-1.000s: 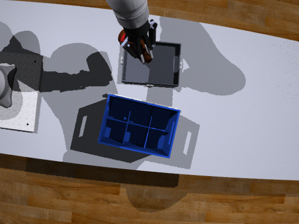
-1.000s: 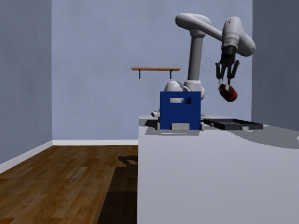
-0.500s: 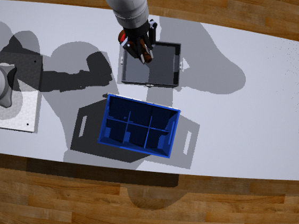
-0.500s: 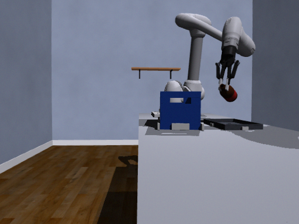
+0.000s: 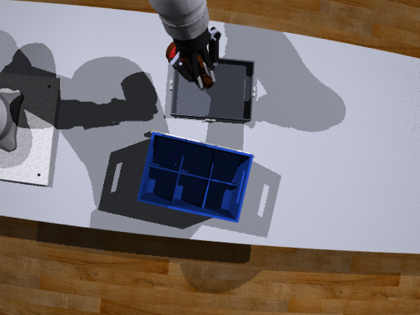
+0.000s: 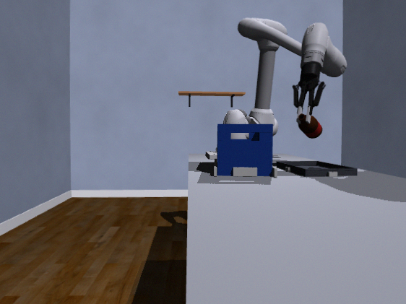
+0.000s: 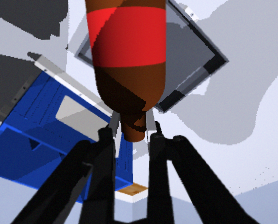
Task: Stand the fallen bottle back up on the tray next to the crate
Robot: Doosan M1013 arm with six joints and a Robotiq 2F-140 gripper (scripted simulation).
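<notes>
Right now the bottle is 3 cm behind my hand, 3 cm to the left of it and 4 cm below it. Round my hand: blue crate (2 cm ahead, 26 cm to the right, 14 cm below); then dark tray (4 cm ahead, 2 cm to the left, 21 cm below).
</notes>
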